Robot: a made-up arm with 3 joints. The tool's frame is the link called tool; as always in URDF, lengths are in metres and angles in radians.
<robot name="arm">
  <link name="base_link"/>
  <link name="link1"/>
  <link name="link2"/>
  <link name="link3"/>
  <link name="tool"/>
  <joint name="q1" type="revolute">
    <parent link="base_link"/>
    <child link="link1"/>
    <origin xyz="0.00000 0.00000 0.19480"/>
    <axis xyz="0 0 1"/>
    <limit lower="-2.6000" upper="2.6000" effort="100" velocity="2.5"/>
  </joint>
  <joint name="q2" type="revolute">
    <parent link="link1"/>
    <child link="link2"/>
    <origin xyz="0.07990 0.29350 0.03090" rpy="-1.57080 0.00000 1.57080"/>
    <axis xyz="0 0 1"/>
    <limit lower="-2.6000" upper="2.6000" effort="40" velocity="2.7"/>
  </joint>
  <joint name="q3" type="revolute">
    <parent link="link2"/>
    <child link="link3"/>
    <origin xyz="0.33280 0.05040 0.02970" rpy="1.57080 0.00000 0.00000"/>
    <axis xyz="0 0 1"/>
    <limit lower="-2.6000" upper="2.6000" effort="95" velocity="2"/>
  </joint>
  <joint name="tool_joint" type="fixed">
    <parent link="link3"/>
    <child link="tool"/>
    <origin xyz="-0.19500 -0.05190 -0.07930" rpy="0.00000 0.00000 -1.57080"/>
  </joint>
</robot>
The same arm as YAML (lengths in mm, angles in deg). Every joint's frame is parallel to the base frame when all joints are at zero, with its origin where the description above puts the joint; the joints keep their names.
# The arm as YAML. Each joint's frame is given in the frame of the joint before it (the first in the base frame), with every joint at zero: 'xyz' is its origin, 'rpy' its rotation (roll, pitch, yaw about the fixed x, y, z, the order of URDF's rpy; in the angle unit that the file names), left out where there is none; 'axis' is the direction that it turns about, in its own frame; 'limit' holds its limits. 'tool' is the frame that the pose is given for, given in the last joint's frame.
units:
  length: mm
  angle: deg
joints:
  - name: q1
    type: revolute
    origin:
      xyz: [0.0, 0.0, 194.8]
    axis: "+z"
    limit:
      lower: -148.97
      upper: 148.97
  - name: q2
    type: revolute
    origin:
      xyz: [79.9, 293.5, 30.9]
    axis: "-x"
    limit:
      lower: -148.97
      upper: 148.97
  - name: q3
    type: revolute
    origin:
      xyz: [-29.7, 332.8, -50.4]
    axis: "+z"
    limit:
      lower: -148.97
      upper: 148.97
tool:
  origin:
    xyz: [51.9, -195.0, -79.3]

